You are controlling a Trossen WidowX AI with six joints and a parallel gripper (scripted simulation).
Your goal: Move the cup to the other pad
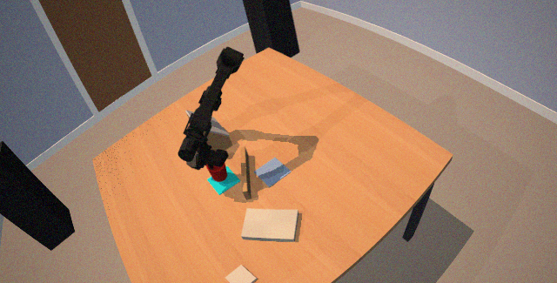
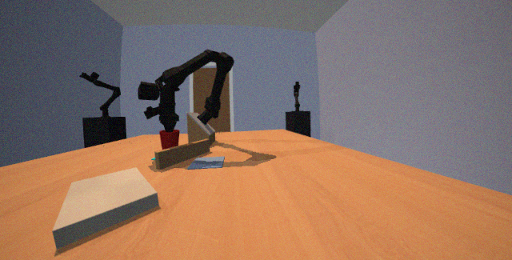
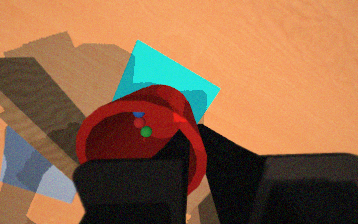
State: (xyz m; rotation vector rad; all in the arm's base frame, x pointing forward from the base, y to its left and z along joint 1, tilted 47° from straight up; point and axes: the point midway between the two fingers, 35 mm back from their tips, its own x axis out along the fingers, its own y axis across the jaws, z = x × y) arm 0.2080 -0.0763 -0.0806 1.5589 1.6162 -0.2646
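My gripper tip is now 30 mm short of the teal pad, 10 mm to the right of it and 70 mm above it. Also, from my gripper tip: beige tile (420 mm ahead, 210 mm to the right, 60 mm below); red cup (30 mm ahead, 10 mm to the left).
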